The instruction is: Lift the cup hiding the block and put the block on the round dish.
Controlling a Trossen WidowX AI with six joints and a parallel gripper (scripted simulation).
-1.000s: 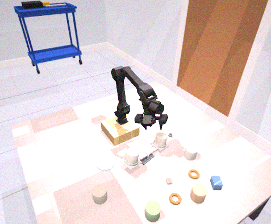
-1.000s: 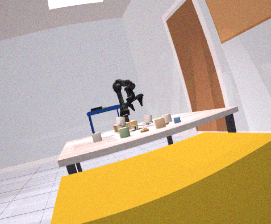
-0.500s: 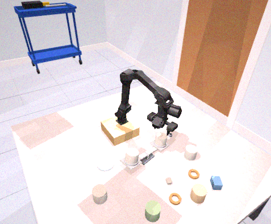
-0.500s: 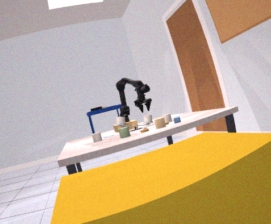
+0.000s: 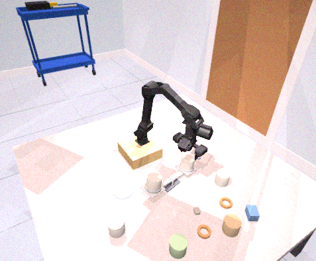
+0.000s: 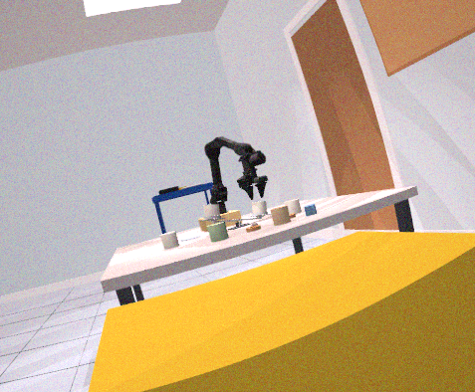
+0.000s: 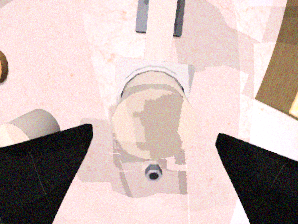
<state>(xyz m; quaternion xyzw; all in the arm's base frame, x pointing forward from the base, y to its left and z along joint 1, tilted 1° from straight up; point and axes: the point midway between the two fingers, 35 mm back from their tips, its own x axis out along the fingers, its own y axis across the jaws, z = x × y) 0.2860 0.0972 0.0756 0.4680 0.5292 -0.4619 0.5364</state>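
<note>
Now: gripper tip 70 mm above the grey block. From my gripper tip the other things lie so: dark object (120 mm to the left, 100 mm below, 30 mm behind); then blue block (390 mm ahead, 90 mm below, 40 mm to the left); then round white dish (350 mm to the right, 110 mm below, 90 mm behind).
</note>
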